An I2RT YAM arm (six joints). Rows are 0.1 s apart.
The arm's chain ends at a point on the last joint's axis. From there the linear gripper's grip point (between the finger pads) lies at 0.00 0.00 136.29 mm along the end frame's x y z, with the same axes.
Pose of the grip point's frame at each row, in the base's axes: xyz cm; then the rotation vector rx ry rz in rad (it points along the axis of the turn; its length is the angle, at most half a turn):
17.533 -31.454 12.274 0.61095 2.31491 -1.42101
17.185 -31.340 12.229 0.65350 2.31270 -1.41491
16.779 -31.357 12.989 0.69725 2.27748 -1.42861
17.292 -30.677 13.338 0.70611 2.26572 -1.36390
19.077 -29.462 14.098 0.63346 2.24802 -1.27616
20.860 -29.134 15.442 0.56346 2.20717 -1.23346
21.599 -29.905 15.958 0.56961 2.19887 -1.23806
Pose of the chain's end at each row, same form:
16.524 -19.205 18.165 0.61095 2.31491 -1.42101
16.421 -19.122 18.219 0.65350 2.31270 -1.41491
16.203 -19.018 18.749 0.69725 2.27748 -1.42861
16.216 -18.504 19.373 0.70611 2.26572 -1.36390
16.695 -17.548 20.273 0.63346 2.24802 -1.27616
17.393 -17.342 21.331 0.56346 2.20717 -1.23346
18.155 -18.068 21.769 0.56961 2.19887 -1.23806

